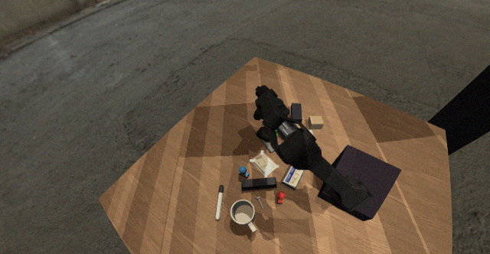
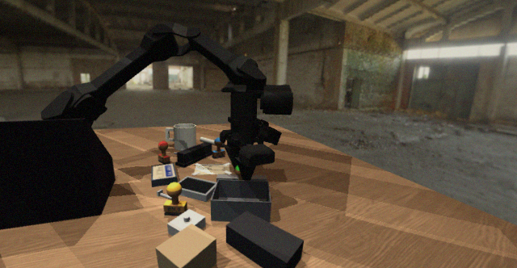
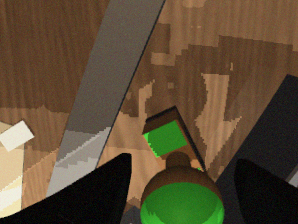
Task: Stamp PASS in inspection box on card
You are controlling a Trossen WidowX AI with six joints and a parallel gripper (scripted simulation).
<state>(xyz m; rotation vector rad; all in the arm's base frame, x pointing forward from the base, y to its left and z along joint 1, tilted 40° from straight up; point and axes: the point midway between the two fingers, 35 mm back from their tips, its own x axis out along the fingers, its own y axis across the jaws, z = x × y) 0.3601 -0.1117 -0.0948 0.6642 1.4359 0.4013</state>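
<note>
My gripper tip is 1 cm above the green-knobbed stamp. Also, from my gripper tip: grey box: 4 cm behind, 6 cm to the right, 2 cm below; flat grey bar: 2 cm ahead, 4 cm to the left, 2 cm below; ink pad: 10 cm behind, 5 cm to the left, 3 cm below.
</note>
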